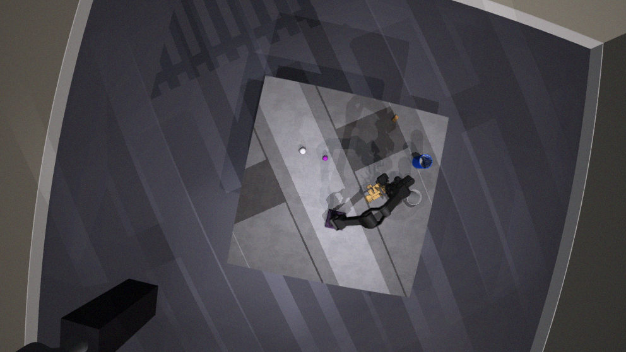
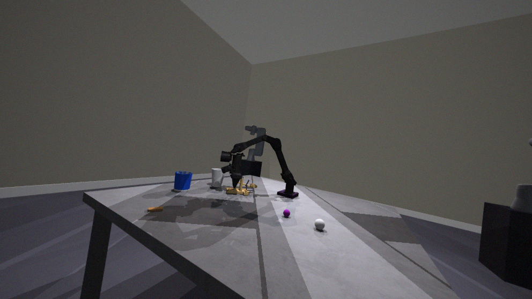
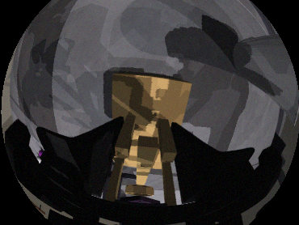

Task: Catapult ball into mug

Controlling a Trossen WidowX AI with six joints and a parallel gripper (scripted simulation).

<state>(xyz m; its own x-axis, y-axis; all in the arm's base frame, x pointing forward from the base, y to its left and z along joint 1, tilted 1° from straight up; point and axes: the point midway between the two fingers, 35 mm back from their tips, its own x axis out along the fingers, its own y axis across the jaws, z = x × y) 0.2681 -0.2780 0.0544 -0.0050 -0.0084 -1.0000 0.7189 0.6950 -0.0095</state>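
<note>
Right now the purple ball is 12 cm ahead of my gripper tip, 41 cm to the left of it and 2 cm below it. Round my gripper tip: blue mug (21 cm ahead, 22 cm to the right); wooden catapult (4 cm behind, 6 cm to the left, 2 cm above); white cup (3 cm behind, 17 cm to the right).
</note>
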